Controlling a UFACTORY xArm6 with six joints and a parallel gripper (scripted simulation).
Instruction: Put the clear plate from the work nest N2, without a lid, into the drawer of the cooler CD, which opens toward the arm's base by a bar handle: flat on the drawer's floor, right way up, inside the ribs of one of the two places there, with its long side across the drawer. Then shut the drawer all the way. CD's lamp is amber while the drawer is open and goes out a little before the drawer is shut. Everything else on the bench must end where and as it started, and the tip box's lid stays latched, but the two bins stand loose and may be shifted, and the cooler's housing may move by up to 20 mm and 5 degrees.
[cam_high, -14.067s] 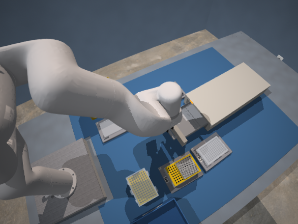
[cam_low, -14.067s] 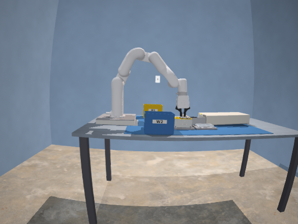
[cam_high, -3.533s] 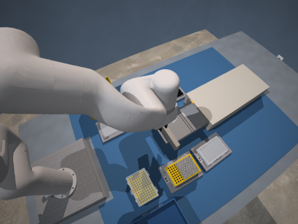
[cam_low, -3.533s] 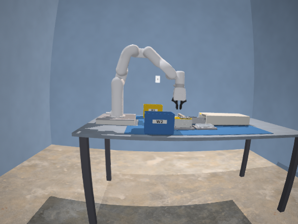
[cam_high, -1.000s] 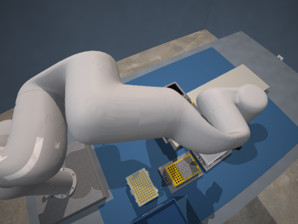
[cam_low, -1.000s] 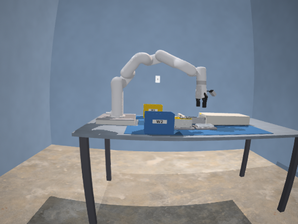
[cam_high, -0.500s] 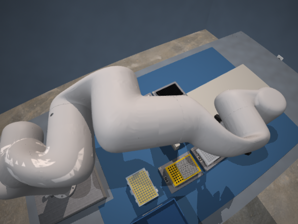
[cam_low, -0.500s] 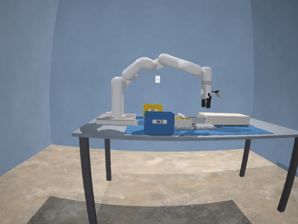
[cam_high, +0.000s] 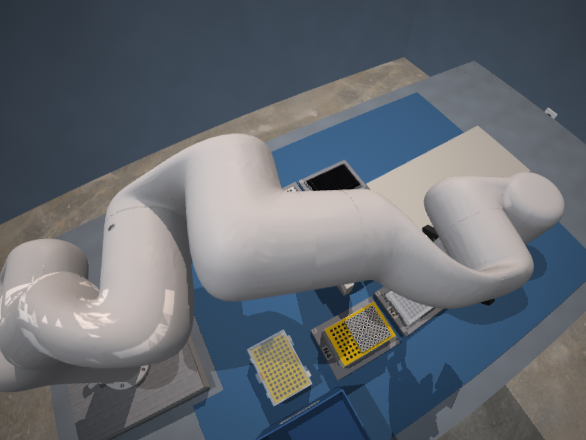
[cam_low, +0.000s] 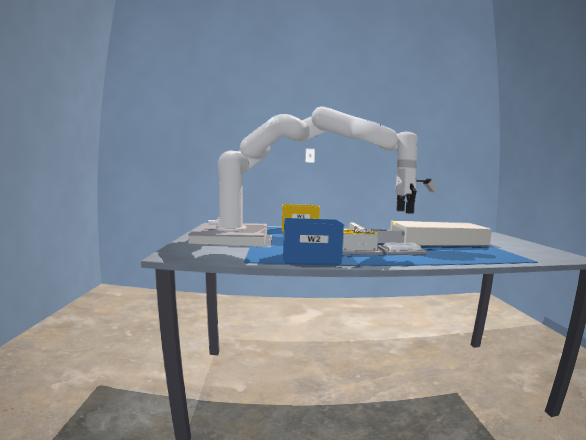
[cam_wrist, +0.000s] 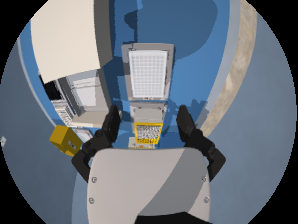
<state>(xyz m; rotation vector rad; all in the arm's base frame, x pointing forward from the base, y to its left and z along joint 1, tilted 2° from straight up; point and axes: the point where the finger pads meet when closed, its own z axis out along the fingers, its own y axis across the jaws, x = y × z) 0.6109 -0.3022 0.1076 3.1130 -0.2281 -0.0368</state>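
My hand is 15 cm above the work nest N2. The rest, counted from my hand: blue bin W2: 38 cm behind, 7 cm to the right, 12 cm below; then black plate: 7 cm ahead, 37 cm to the left, 14 cm below; then drawer: 19 cm to the left, 13 cm below.
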